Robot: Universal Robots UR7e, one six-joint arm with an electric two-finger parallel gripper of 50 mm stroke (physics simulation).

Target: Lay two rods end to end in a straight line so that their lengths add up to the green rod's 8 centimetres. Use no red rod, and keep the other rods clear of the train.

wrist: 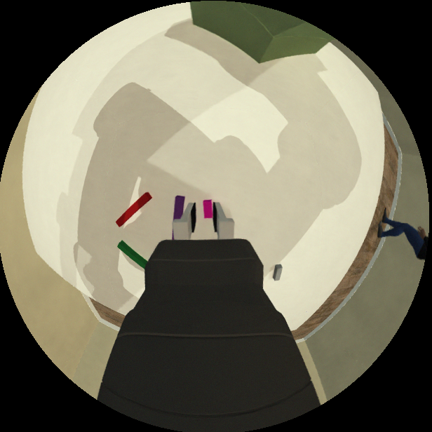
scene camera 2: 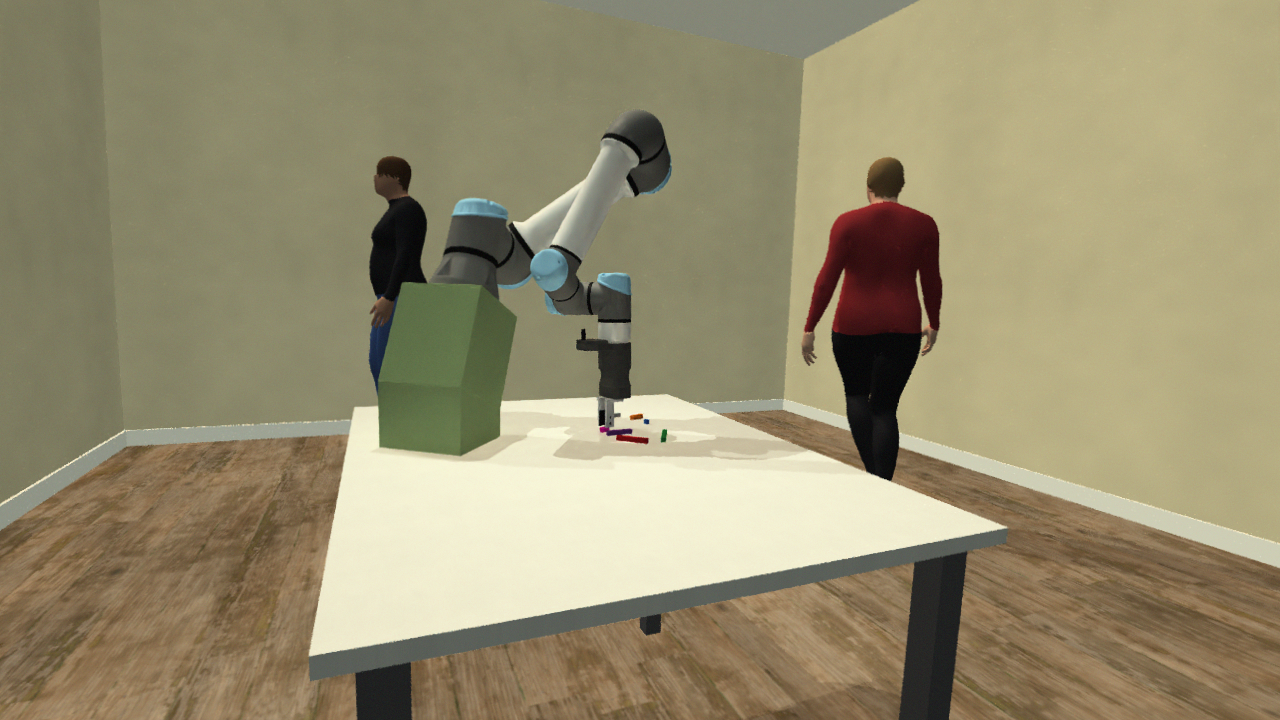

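Where they show: gripper, fingertip midpoint: (scene camera 2: 605,426); arm's base, origin of the base link: (scene camera 2: 462,300).
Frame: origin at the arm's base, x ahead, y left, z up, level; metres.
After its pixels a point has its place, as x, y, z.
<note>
My gripper (scene camera 2: 605,424) @[0.314, -0.051, -0.277] (wrist: 204,211) is open and points down, low over the magenta rod. The short magenta rod (scene camera 2: 603,429) @[0.307, -0.055, -0.284] (wrist: 208,209) shows between the open fingers in the wrist view, not gripped. The purple rod (scene camera 2: 619,432) @[0.336, -0.085, -0.285] (wrist: 179,206) lies beside it with a sideways gap, partly hidden by the left finger in the wrist view. The green rod (scene camera 2: 663,436) @[0.413, -0.158, -0.281] (wrist: 132,254) lies apart at an angle, partly hidden by the gripper body in the wrist view. The red rod (scene camera 2: 631,439) @[0.342, -0.151, -0.285] (wrist: 133,209) lies slanted near the purple one.
An orange rod (scene camera 2: 636,416) @[0.428, 0.063, -0.283] and a small blue rod (scene camera 2: 646,421) @[0.434, 0.006, -0.284] lie behind the purple rod in the scene view. A grey rod (wrist: 278,272) lies right of the gripper body in the wrist view. The green pedestal (scene camera 2: 432,367) @[-0.063, -0.138, -0.126] (wrist: 250,30) stands on the table (scene camera 2: 581,528) @[0.122, -0.585, -0.291].
</note>
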